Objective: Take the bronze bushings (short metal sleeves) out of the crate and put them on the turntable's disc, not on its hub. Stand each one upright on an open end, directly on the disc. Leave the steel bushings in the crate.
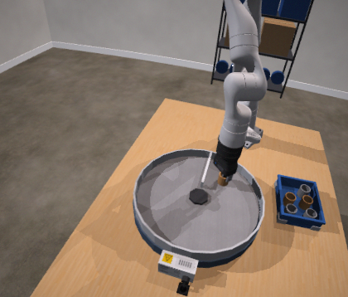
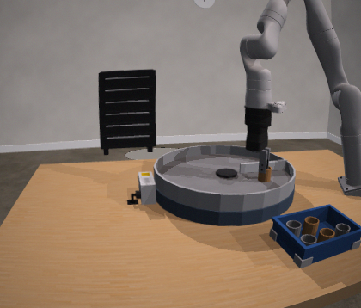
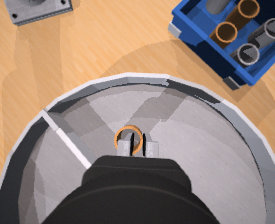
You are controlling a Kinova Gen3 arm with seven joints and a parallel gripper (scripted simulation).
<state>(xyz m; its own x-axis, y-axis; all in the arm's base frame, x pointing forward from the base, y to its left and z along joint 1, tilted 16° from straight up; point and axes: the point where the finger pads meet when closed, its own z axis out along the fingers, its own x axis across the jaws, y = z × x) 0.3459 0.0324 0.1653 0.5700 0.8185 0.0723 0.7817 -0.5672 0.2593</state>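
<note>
My hand is 7 cm past the blue crate, 26 cm to the right of it and 8 cm above it. From my hand the other things lie so: grey turntable disc (10 cm ahead, 6 cm to the right, 5 cm below).
</note>
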